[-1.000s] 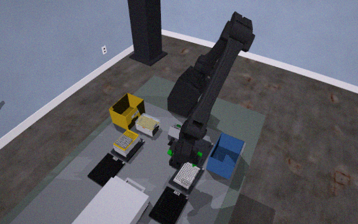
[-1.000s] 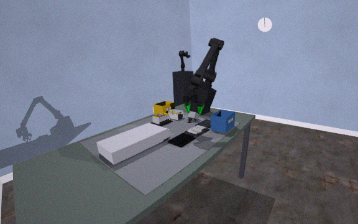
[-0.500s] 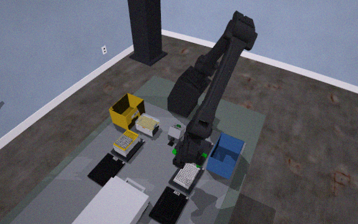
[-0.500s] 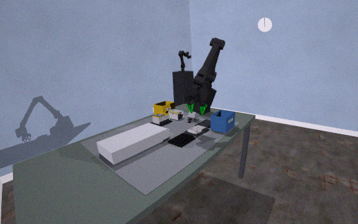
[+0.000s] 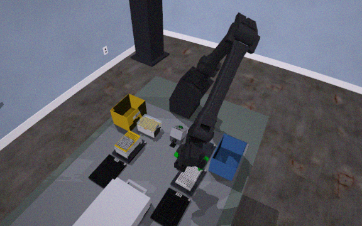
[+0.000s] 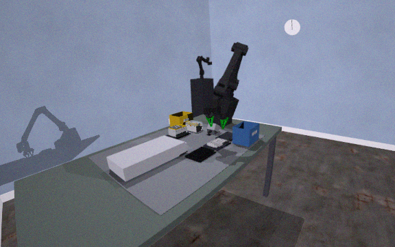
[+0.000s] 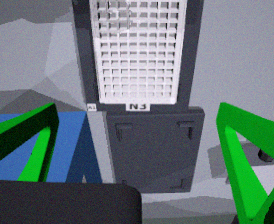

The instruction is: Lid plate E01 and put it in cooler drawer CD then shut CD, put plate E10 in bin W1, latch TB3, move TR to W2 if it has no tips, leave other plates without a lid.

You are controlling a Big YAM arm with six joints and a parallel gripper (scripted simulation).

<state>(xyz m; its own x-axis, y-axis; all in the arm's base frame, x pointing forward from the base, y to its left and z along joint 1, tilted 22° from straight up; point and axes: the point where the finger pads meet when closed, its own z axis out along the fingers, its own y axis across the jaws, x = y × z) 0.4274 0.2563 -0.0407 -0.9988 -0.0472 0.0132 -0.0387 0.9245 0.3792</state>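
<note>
Right now my hand is 11 cm above the white assay plate. From my hand the other things lie so: black plate 18 cm ahead, 2 cm to the left, 11 cm below; N3 label 7 cm behind, 12 cm below; black lid park nest 17 cm behind, 3 cm to the right, 13 cm below.
</note>
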